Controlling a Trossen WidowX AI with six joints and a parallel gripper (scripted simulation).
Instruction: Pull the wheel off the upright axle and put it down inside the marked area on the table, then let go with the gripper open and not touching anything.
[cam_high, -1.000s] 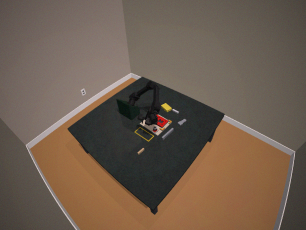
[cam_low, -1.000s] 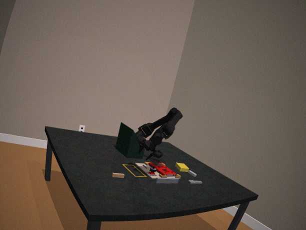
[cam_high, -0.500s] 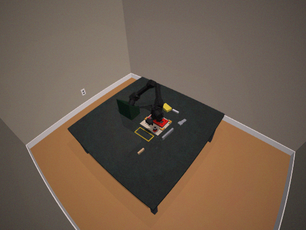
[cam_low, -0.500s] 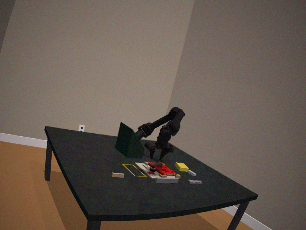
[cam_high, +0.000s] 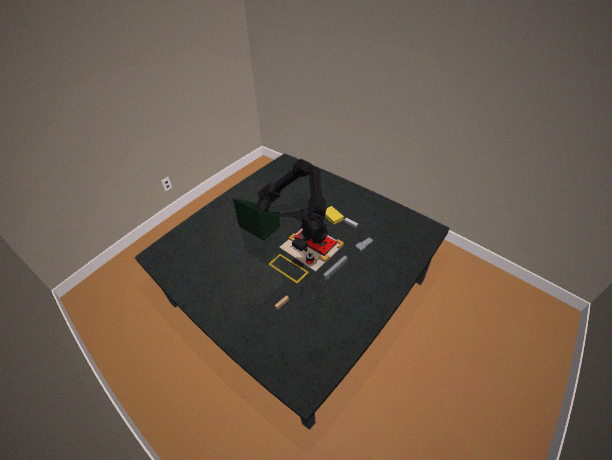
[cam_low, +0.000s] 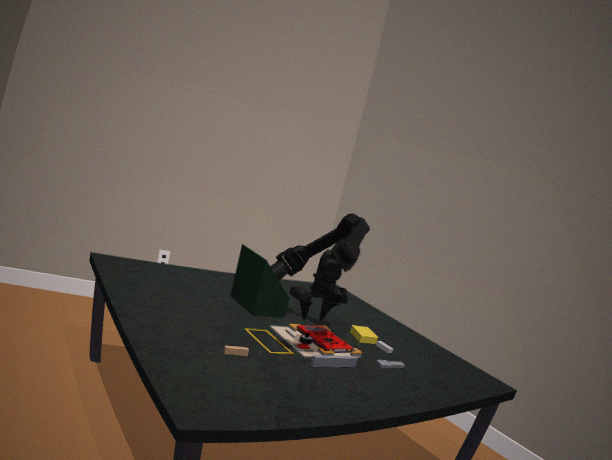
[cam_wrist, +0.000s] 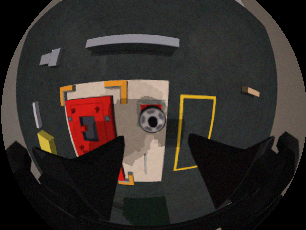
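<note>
Now: gripper tip 70 mm above the dark wheel. From my gripper tip the other things lie so: axle: 10 mm behind, 80 mm below; yellow block: 110 mm behind, 340 mm to the left, 100 mm below; tan block: 50 mm ahead, 270 mm to the right, 100 mm below.
</note>
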